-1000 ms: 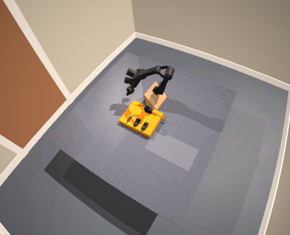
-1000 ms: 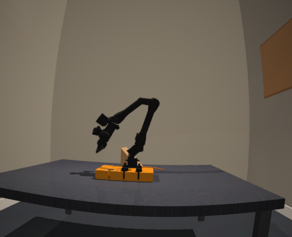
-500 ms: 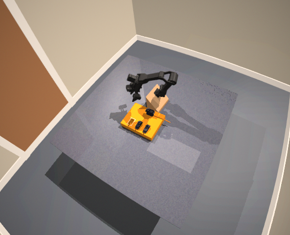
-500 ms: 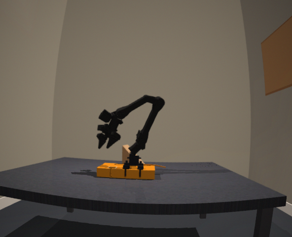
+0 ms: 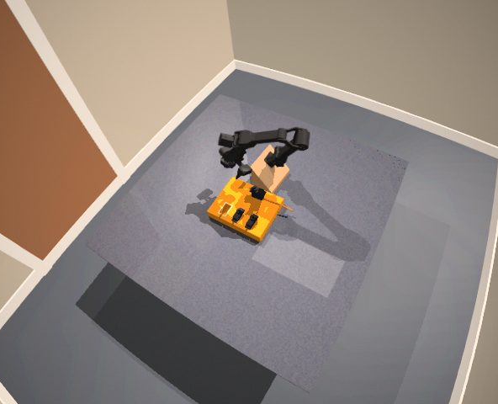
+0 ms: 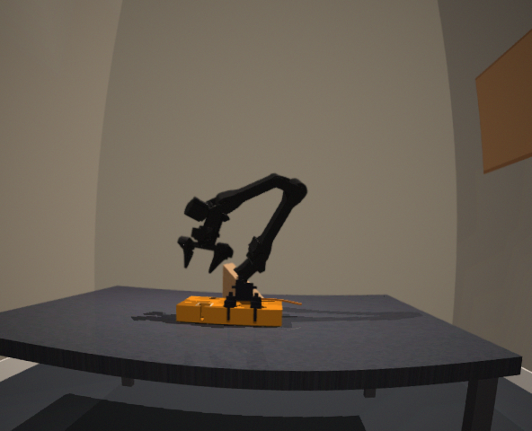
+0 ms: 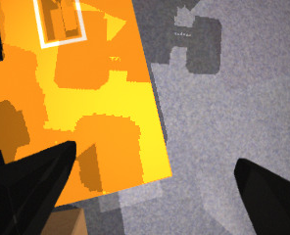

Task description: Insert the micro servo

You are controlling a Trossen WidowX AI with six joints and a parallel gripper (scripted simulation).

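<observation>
Right now the orange deck is 30 mm ahead of my gripper tip, 130 mm to the left of it and 110 mm below it.
</observation>
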